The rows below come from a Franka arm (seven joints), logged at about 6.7 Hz.
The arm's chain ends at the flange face. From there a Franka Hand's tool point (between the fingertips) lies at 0.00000 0.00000 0.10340 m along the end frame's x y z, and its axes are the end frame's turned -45 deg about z.
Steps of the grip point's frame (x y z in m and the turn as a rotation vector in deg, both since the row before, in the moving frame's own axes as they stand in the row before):
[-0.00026, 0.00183, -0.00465, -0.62, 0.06, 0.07]
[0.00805, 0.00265, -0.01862, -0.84, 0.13, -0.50]
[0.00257, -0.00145, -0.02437, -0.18, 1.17, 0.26]
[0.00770, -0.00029, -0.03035, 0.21, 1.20, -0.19]
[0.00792, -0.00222, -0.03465, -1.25, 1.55, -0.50]
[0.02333, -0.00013, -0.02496, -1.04, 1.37, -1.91]
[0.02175, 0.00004, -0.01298, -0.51, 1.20, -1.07]
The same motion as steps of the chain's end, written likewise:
[0.00024, 0.00076, -0.00464, -0.40, 0.48, 0.07]
[0.00632, -0.00472, -0.01861, -0.50, 0.69, -0.50]
[-0.00093, -0.00158, -0.02435, 0.70, 0.95, 0.26]
[0.00398, -0.00385, -0.03033, 1.00, 0.70, -0.19]
[0.00046, -0.00677, -0.03459, 0.21, 1.98, -0.50]
[0.01334, -0.01612, -0.02491, 0.23, 1.70, -1.91]
[0.01323, -0.01445, -0.01295, 0.49, 1.21, -1.07]

